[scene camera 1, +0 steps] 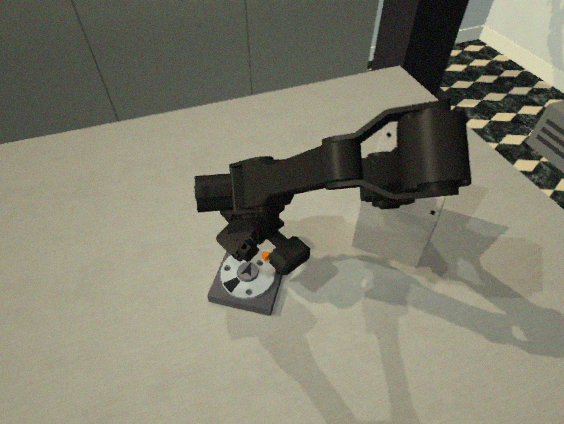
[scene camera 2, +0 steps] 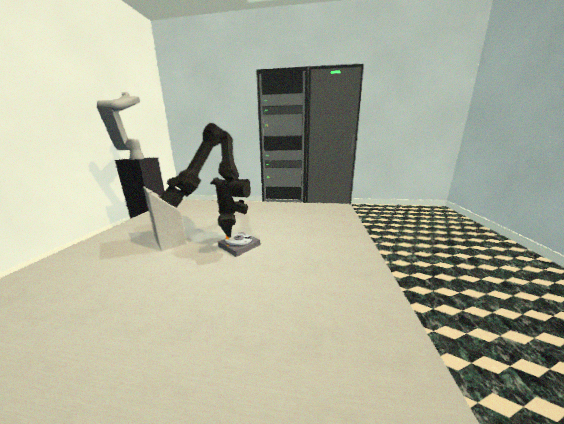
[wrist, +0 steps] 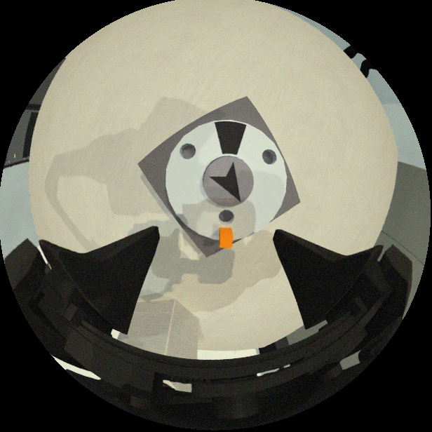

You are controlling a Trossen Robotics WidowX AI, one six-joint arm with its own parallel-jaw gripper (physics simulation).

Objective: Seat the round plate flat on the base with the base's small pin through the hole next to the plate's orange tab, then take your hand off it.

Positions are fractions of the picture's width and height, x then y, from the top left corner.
Scene:
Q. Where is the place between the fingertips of my gripper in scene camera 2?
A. At 0.41, 0.55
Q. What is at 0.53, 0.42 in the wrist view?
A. A round hub.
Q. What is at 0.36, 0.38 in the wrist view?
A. A square dark grey base.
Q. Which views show my gripper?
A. Scene camera 1, scene camera 2 and the wrist view: all of them.

